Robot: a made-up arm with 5 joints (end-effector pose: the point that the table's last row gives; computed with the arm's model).
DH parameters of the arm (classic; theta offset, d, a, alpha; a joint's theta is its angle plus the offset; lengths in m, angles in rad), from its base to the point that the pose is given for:
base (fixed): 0 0.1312 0 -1.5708
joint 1: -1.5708 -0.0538 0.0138 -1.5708
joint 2: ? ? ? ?
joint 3: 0 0.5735 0.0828 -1.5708
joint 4: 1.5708 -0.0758 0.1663 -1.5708
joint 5: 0.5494 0 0.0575 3.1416
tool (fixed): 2.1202 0.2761 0 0
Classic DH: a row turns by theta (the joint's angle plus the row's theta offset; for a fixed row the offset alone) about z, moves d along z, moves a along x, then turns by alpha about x.
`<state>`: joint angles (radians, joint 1 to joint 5).
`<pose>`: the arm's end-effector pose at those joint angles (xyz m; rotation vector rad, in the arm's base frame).
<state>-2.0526 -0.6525 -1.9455 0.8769 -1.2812</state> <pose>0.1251 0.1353 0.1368 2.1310 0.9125 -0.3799</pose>
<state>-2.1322 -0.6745 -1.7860 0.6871 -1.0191</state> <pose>0.1718 0.1273 0.0989 2.0641 1.3865 -0.2620</pose>
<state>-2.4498 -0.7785 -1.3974 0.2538 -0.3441</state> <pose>0.3136 0.1863 0.0713 1.3887 2.1953 0.3395</pose>
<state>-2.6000 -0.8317 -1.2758 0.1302 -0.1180</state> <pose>0.3583 0.2249 0.1100 1.0375 2.2530 0.5589</pose>
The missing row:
joint 2: 0 0.0251 0.0846 1.5708
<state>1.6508 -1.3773 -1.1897 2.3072 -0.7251</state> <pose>-0.5281 -0.0287 -0.0765 2.1819 0.9764 0.5906</pose>
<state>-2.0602 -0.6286 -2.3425 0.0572 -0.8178</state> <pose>0.3900 0.1007 0.1344 1.4315 1.3722 0.3800</pose>
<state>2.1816 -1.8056 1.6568 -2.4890 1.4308</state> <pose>-0.7038 -0.0418 0.6400 0.0791 0.0921 -2.7592</pose>
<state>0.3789 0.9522 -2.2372 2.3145 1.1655</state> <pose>0.4345 0.1280 0.4644 2.1442 -0.7334 0.8768</pose>
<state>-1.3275 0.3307 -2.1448 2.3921 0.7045</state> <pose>-0.2039 0.4032 0.4925 0.1580 -1.2428 2.6246</pose>
